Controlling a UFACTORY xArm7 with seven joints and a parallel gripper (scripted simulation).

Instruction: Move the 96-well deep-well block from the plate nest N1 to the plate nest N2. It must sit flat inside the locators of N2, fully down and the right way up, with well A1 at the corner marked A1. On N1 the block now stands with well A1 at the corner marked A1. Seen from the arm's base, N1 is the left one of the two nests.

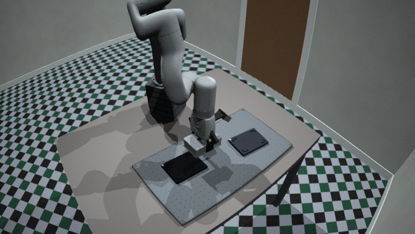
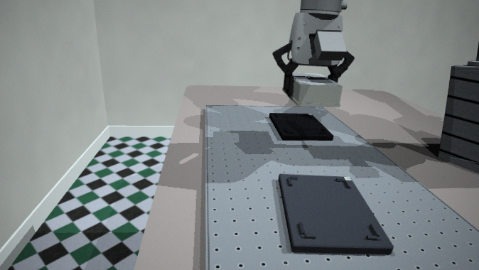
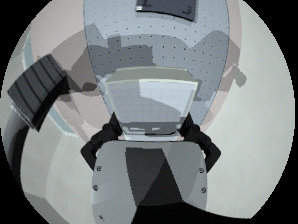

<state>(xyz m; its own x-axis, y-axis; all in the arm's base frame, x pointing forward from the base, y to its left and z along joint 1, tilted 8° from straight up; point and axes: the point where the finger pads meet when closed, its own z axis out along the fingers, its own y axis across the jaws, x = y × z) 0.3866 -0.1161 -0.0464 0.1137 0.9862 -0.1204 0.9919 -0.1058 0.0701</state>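
Now: the plate nest N2 20 mm behind my hand, 80 mm to the right of it and 110 mm below it. From my hand the other things lie so: white A1 mark: 180 mm to the left, 110 mm below; plate nest N1: 70 mm ahead, 250 mm to the left, 110 mm below; 96-well deep-well block: right at my hand.
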